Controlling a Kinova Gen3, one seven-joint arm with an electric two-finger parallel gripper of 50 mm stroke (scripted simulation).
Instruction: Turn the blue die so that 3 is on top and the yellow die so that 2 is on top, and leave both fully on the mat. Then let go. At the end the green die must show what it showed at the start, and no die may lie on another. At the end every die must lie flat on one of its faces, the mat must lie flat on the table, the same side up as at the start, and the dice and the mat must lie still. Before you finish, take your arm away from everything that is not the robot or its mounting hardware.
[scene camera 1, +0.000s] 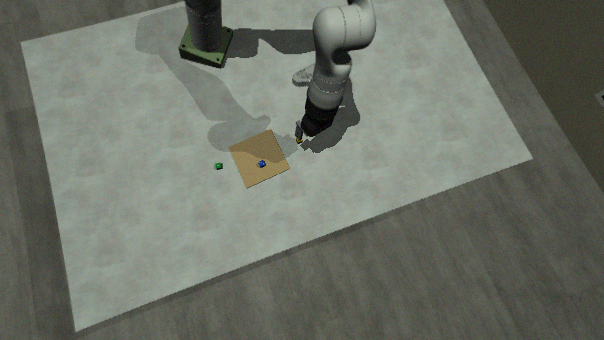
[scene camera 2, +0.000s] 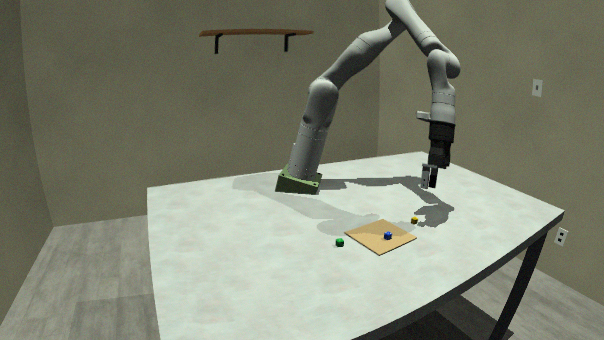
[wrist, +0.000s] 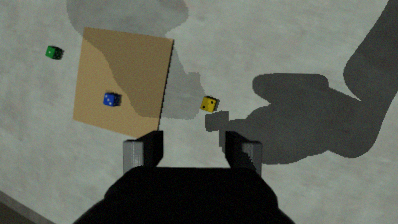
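Note:
My gripper (scene camera 2: 427, 188) is visible to me here, and it is also visible in scene camera 1 (scene camera 1: 306, 132) and in the wrist view (wrist: 194, 144). I see a tan mat (scene camera 1: 264, 146) as well. The mat can be seen in scene camera 2 (scene camera 2: 371, 236) too, and in the wrist view (wrist: 135, 66).

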